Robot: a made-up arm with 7 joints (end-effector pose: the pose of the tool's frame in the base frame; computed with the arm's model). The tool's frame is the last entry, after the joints.
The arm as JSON. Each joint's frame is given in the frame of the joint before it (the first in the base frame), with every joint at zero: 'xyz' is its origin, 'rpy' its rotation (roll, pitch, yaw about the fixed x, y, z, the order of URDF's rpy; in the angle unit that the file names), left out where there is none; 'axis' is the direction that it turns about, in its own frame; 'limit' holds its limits. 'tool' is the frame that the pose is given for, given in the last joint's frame.
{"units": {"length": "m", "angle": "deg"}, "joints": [
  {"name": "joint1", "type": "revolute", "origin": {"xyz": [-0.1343, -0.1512, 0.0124], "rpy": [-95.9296, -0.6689, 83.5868]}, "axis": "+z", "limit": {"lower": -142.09, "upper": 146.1}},
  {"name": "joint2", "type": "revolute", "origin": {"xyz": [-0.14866, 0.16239, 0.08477], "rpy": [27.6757, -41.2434, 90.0]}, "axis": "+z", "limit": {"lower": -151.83, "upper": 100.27}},
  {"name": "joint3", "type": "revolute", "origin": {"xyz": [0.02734, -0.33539, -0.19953], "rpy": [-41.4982, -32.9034, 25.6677]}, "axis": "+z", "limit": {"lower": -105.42, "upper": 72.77}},
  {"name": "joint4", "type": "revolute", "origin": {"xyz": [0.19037, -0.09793, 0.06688], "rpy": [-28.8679, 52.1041, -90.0]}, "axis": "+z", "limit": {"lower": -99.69, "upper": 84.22}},
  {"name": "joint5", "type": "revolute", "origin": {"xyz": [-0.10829, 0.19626, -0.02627], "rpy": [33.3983, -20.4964, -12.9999]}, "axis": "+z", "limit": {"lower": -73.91, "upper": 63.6}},
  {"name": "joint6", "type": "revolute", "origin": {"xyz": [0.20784, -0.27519, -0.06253], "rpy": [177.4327, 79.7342, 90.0]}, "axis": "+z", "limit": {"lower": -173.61, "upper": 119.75}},
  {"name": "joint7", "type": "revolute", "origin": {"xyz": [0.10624, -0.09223, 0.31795], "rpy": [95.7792, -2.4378, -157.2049]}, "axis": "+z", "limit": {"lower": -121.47, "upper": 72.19}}
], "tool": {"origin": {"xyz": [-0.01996, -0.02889, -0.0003], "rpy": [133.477, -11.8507, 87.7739]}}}
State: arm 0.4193 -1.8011 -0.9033 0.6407 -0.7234 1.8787 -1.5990
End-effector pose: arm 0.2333 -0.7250 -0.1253 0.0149 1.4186 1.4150
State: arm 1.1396 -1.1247 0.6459 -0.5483 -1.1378 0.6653 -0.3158
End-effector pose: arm 0.1672 -0.8404 0.3501 1.1932 -2.1145 0.7060
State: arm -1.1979 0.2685 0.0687 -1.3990 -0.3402 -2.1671 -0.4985
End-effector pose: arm 0.0156 -0.0201 -0.4223 0.7077 0.0868 -0.4101
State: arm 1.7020 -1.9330 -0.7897 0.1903 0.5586 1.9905 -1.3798
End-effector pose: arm 0.5096 0.1813 0.4973 -2.0507 1.9698 -0.2197
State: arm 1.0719 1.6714 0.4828 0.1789 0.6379 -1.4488 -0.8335
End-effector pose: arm -0.7024 -0.8491 0.0928 -0.1079 -2.3016 -1.4646
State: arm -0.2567 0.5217 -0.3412 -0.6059 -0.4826 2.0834 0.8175
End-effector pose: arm 0.1880 -0.2521 -0.4404 2.4287 -0.7429 1.3434
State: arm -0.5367 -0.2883 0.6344 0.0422 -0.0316 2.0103 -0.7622
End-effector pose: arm 0.3042 0.3488 -0.1455 -2.8500 0.6913 -0.0534
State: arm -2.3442 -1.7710 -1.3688 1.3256 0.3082 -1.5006 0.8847
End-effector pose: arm 0.5089 -0.1249 -0.2095 -2.4468 -0.4439 -1.6273
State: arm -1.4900 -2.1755 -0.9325 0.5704 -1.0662 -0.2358 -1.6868
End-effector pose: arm 0.0170 0.2784 -0.0812 1.0892 0.9225 -2.3797
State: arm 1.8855 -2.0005 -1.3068 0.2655 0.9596 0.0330 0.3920
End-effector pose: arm 0.4823 0.1970 0.4413 0.8041 -0.2913 0.4527
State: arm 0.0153 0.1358 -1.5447 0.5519 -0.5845 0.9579 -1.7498
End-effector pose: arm -0.1090 -0.4316 -0.6464 -0.7501 -1.9151 -0.9765
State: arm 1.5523 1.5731 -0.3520 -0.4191 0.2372 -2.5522 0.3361
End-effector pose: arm -0.3891 -0.8706 0.0464 2.0287 -0.3977 -0.2700
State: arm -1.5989 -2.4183 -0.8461 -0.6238 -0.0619 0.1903 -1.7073
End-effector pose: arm 0.2301 0.1369 -0.3668 0.5491 -1.3181 2.6820
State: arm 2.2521 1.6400 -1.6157 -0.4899 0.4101 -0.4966 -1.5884
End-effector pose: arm -0.1644 -0.3125 0.6901 2.4125 -1.4064 -1.3722
